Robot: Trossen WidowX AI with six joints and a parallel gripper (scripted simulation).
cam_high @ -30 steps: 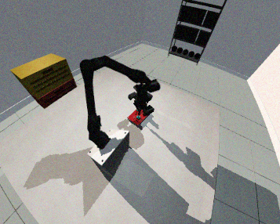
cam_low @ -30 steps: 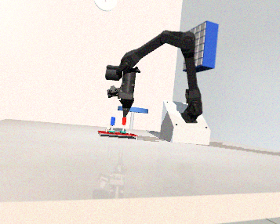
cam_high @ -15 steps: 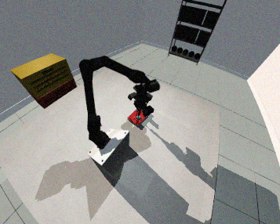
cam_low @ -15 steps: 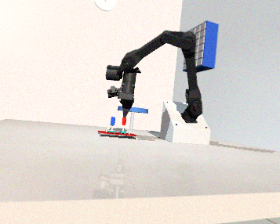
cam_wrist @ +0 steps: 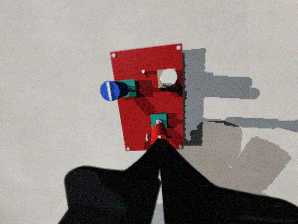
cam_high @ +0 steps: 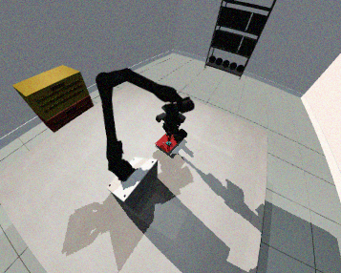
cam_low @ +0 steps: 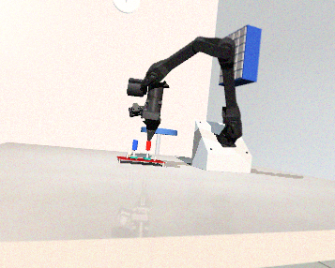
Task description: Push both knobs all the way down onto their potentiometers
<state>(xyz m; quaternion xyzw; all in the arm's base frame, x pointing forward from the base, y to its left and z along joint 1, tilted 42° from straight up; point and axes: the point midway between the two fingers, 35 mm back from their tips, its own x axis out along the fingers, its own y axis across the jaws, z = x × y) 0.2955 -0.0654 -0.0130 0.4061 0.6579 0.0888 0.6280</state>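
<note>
The blue knob lies 6 cm ahead of my gripper tip, 3 cm to the left of it and 1 cm below it. Also, from my gripper tip: red knob 1 cm below.
</note>
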